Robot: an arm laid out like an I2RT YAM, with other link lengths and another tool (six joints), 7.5 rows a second.
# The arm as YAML. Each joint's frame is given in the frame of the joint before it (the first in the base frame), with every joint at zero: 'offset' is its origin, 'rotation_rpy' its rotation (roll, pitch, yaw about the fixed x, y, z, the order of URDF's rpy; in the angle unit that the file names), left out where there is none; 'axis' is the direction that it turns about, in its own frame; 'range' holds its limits. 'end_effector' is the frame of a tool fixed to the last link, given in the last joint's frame.
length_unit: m
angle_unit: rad
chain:
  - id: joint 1
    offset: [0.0, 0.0, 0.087]
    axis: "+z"
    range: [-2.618, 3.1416]
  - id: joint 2
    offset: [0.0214, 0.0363, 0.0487]
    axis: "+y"
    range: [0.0, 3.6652]
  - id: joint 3
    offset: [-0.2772, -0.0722, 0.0]
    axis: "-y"
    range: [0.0, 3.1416]
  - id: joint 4
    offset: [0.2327, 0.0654, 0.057]
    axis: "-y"
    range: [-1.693, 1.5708]
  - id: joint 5
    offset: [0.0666, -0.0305, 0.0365]
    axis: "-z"
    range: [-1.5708, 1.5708]
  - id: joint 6
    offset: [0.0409, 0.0, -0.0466]
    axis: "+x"
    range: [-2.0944, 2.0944]
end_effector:
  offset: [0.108, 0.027, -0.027]
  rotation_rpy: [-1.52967, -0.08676, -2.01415]
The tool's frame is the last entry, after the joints.
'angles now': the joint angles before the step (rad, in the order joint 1, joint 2, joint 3, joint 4, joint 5, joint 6). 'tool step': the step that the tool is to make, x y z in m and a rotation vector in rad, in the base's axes. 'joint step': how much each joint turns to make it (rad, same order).
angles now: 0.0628, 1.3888, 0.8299, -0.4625, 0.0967, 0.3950
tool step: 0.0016, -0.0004, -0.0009, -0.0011, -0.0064, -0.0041
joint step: -0.0001, 0.0029, -0.0042, 0.0131, 0.0034, 0.0026
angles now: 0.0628, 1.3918, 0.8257, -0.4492, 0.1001, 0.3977
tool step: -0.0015, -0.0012, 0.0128, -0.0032, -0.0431, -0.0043
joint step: 0.0000, -0.0502, 0.0001, -0.0076, 0.0073, 0.0004
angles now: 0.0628, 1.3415, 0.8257, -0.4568, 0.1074, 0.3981
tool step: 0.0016, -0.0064, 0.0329, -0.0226, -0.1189, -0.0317
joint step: -0.0001, -0.1031, 0.0164, -0.0031, 0.0430, 0.0068
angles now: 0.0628, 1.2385, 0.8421, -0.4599, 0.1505, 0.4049
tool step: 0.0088, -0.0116, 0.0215, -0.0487, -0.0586, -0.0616
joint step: -0.0001, -0.0157, 0.0522, -0.0144, 0.0801, 0.0103
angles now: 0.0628, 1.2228, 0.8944, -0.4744, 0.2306, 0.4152
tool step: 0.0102, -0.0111, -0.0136, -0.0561, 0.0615, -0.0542
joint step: -0.0014, 0.0866, 0.0336, -0.0130, 0.0741, 0.0043
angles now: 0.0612, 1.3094, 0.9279, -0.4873, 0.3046, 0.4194
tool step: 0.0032, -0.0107, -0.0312, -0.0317, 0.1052, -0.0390
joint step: -0.0186, 0.1047, -0.0037, 0.0015, 0.0332, 0.0005
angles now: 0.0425, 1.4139, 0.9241, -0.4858, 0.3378, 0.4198
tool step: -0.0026, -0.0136, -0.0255, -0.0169, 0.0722, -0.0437
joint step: -0.0348, 0.0677, -0.0244, 0.0197, 0.0175, -0.0005
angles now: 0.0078, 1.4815, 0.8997, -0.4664, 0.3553, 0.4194
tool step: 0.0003, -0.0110, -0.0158, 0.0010, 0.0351, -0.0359
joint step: -0.0355, 0.0491, -0.0122, 0.0260, -0.0004, 0.0007
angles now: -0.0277, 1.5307, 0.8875, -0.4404, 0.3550, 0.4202
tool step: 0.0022, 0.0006, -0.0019, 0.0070, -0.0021, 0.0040
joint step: -0.0022, 0.0092, 0.0000, 0.0120, -0.0092, -0.0023
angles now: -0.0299, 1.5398, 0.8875, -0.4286, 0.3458, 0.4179
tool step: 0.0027, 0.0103, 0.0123, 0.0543, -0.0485, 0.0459
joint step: -0.0012, -0.0425, -0.0002, 0.0088, -0.0717, -0.0142
